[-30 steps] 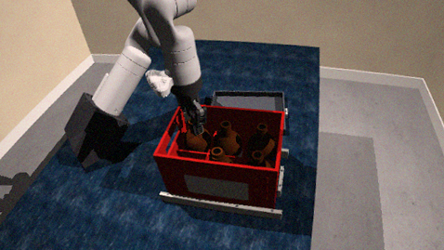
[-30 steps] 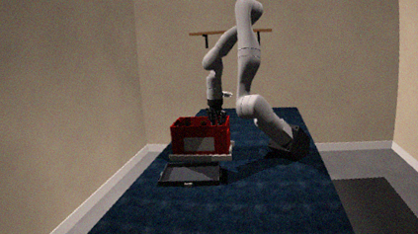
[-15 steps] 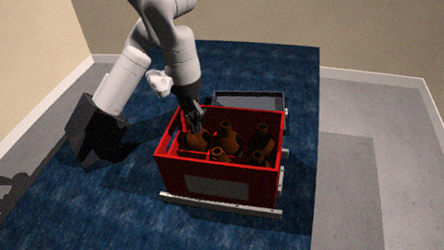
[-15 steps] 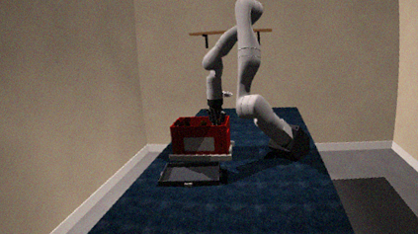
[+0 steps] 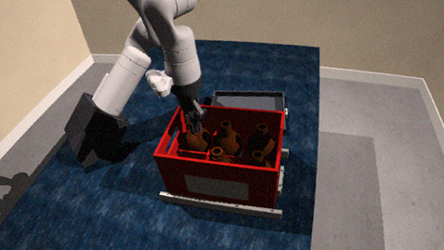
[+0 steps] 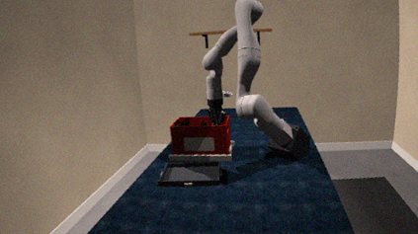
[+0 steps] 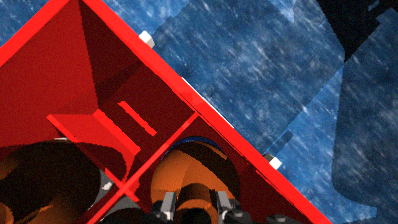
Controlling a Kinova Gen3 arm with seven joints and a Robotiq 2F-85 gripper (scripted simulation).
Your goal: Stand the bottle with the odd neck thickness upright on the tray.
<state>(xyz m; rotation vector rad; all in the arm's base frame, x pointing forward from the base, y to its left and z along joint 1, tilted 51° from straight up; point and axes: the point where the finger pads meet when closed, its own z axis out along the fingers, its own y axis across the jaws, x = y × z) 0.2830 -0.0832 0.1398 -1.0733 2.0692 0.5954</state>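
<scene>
The crate lies 9 cm ahead of my hand, 1 cm to the right of it and 7 cm below it. The rest, counted from my hand: grey tray: 1 cm ahead, 25 cm to the left, 14 cm below.
</scene>
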